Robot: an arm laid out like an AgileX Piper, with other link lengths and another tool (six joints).
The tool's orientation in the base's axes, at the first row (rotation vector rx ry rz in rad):
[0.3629 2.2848 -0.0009]
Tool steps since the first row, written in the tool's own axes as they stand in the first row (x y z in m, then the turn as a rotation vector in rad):
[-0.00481 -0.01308 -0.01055 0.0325 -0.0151 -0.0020]
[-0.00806 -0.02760 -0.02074 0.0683 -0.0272 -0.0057]
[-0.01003 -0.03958 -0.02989 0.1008 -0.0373 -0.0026]
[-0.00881 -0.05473 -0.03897 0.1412 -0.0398 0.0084]
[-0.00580 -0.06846 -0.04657 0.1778 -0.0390 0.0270]
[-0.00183 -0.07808 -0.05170 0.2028 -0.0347 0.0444]
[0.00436 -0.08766 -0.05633 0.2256 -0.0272 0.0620]
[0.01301 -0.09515 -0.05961 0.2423 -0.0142 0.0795]
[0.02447 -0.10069 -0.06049 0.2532 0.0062 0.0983]
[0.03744 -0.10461 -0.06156 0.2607 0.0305 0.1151]
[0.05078 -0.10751 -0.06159 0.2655 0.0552 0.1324]
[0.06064 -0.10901 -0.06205 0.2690 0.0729 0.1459]
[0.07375 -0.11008 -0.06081 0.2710 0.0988 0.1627]
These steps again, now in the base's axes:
[-0.00802 -0.01256 0.00913 -0.0260 -0.0058 -0.0240]
[-0.01714 -0.02614 0.01672 -0.0546 -0.0077 -0.0490]
[-0.02566 -0.03708 0.02296 -0.0756 -0.0093 -0.0759]
[-0.03698 -0.05023 0.02647 -0.0939 -0.0025 -0.1130]
[-0.04799 -0.06173 0.02785 -0.1034 0.0056 -0.1521]
[-0.05675 -0.06933 0.02732 -0.1055 0.0142 -0.1816]
[-0.06654 -0.07637 0.02485 -0.1052 0.0252 -0.2092]
[-0.07636 -0.08092 0.01991 -0.0997 0.0400 -0.2317]
[-0.08572 -0.08316 0.01153 -0.0877 0.0602 -0.2500]
[-0.09575 -0.08343 0.00236 -0.0739 0.0835 -0.2640]
[-0.10500 -0.08275 -0.00766 -0.0579 0.1064 -0.2764]
[-0.11198 -0.08157 -0.01469 -0.0457 0.1227 -0.2860]
[-0.11969 -0.07934 -0.02519 -0.0280 0.1461 -0.2959]

